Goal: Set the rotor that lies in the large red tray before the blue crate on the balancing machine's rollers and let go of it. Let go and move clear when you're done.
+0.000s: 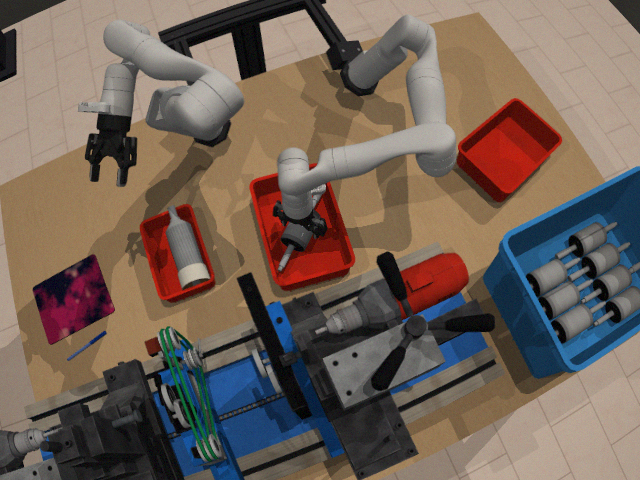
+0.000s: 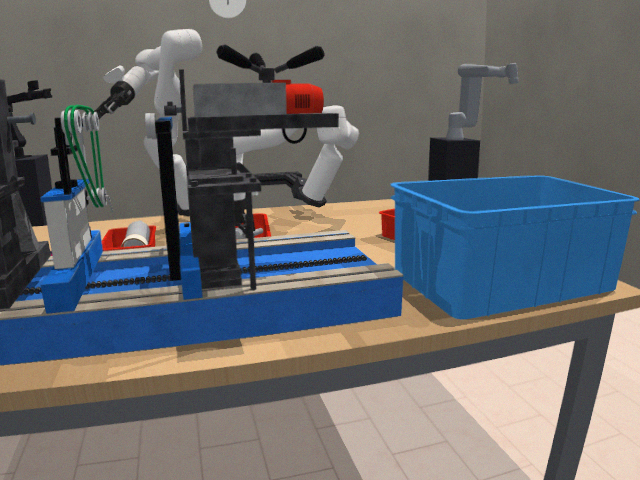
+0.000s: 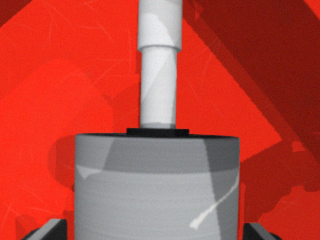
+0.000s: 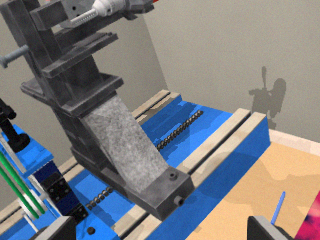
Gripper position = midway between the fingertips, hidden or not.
I see my right gripper [image 1: 107,184], a blue crate [image 2: 487,264], a small red tray [image 1: 163,268] and a patterned mat [image 1: 76,297].
The blue crate is seen too in image 1 [image 1: 534,243]. My right gripper also shows in image 2 [image 2: 100,116]. Image 3 does not show the blue crate: it is out of frame. Image 4 misses the blue crate: it is out of frame.
